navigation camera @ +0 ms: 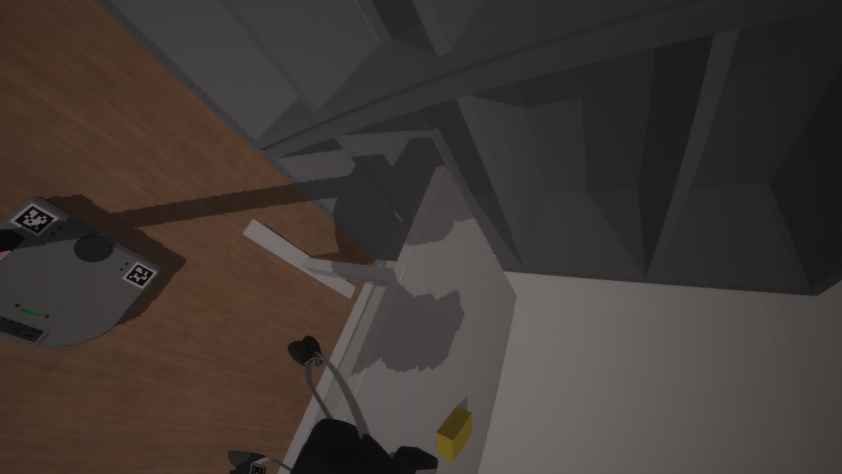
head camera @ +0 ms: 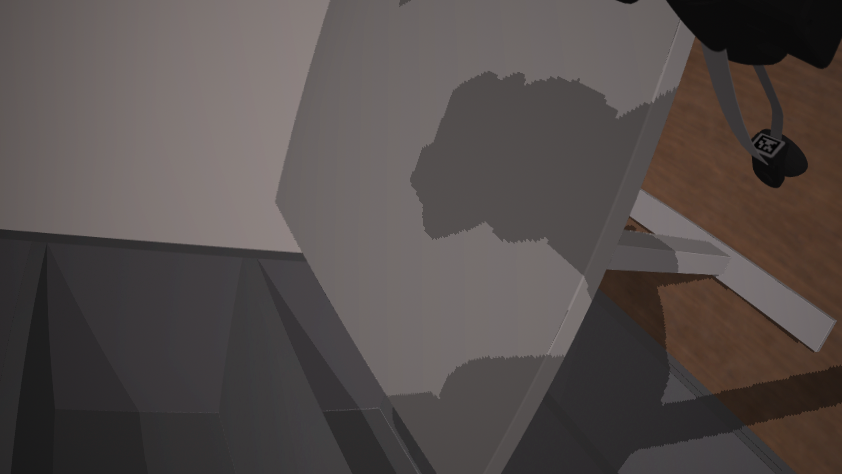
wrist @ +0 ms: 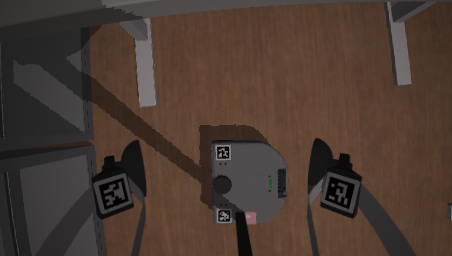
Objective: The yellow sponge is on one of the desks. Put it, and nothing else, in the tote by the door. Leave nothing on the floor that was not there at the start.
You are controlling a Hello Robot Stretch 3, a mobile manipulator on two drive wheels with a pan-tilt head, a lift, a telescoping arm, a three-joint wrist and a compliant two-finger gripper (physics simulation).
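Places are measured from the robot's base along level axes (x ahead, y left, z up), in centimetres.
Pixels of known places: gripper, fingertip midpoint: (navigation camera: 270, 396) (head camera: 825, 74) (wrist: 226, 159); robot's base, link origin: (navigation camera: 93, 246) (wrist: 224, 176).
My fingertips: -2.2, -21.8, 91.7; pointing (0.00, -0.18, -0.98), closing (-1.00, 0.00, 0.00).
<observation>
Ahead of a thing's pixels: the offset from my fingertips to its middle, as dx, dy, dz. "spot": to the spot under its first point.
The yellow sponge {+1.9, -49.0, +5.6} (navigation camera: 453, 433) stands on the grey-white desk (head camera: 365, 176) (navigation camera: 406, 400) (wrist: 225, 6), towards its wall side, low in the navigation view. It does not show in the head or wrist views. My gripper (navigation camera: 276, 406) (wrist: 226, 159) is open, its fingers wide apart with nothing held between them. In the navigation view it is at the desk's front edge, left of the sponge, with its fingers over the floor side. In the head view one fingertip (head camera: 777, 157) shows at the top right, beyond the desk edge. The tote does not show in these views.
Dark grey shelving (head camera: 241, 329) (navigation camera: 698, 117) (wrist: 50, 142) stands against the desk's end. White desk feet {spot: +38.6, -27.3, -89.1} (head camera: 771, 300) (navigation camera: 282, 247) (wrist: 146, 75) rest on the wooden floor. My round-ended base (navigation camera: 70, 288) (wrist: 250, 175) is on the floor in front of the desk.
</observation>
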